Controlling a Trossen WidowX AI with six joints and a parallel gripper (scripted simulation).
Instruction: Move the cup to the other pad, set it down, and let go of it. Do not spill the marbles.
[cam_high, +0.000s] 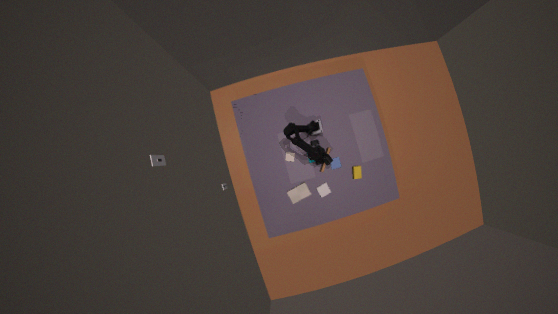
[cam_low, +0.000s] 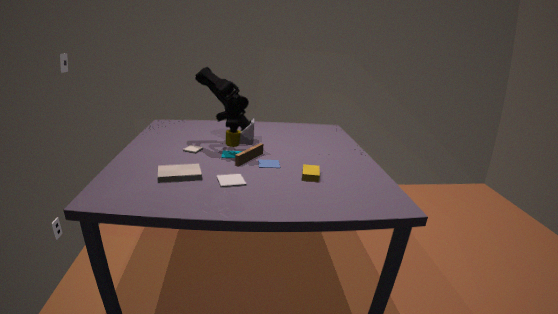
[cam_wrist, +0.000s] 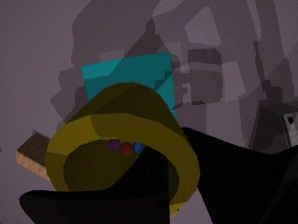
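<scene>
Now: the teal pad 3 cm ahead of my gripper tip and 9 cm below it. Also, from my gripper tip: blue marble 2 cm ahead, 2 cm to the left, 2 cm below; then cup 2 cm ahead; then wooden bar 8 cm ahead, 9 cm to the left, 7 cm below.
</scene>
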